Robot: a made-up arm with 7 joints.
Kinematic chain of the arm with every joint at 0, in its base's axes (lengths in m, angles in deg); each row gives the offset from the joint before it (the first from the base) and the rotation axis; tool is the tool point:
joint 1: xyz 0 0 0.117 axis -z
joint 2: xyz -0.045 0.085 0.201 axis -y
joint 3: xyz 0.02 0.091 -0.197 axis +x
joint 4: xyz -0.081 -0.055 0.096 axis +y
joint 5: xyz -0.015 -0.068 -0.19 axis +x
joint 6: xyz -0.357 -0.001 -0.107 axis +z
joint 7: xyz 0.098 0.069 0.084 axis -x
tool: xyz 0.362 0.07 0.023
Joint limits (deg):
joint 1: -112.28..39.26
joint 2: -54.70..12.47
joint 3: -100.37..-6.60
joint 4: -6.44..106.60
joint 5: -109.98..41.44
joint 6: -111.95..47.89
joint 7: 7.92..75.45
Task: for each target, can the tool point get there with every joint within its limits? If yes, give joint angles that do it. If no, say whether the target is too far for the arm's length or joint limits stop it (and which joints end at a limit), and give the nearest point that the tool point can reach.
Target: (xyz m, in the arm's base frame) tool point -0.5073 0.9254 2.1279
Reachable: no: too far | nearest point -0.2921 0.5328 1.0392 | short by 1.177 m
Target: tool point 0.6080 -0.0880 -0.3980
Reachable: no: joint limits stop it (at a limit: joint 1, joint 2, joint 4, joint 5, joint 6) | nearest point 0.4832 -0.1576 -0.3102 | short by 0.168 m
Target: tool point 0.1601 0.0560 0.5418
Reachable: yes | joints 10.37 -9.02 -29.40 85.10 -70.36 -90.07 18.64
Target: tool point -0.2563 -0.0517 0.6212
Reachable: yes | joints 18.44 -7.26 -39.77 44.38 -22.49 -81.44 29.29
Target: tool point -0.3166 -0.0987 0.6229
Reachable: yes | joints -12.74 -19.70 -45.63 93.80 16.00 -58.29 28.12
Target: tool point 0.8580 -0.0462 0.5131
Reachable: no: joint limits stop it (at a limit: joint 1, joint 2, joint 4, joint 6, joint 7) | nearest point 0.5987 0.0619 0.5101 | short by 0.281 m
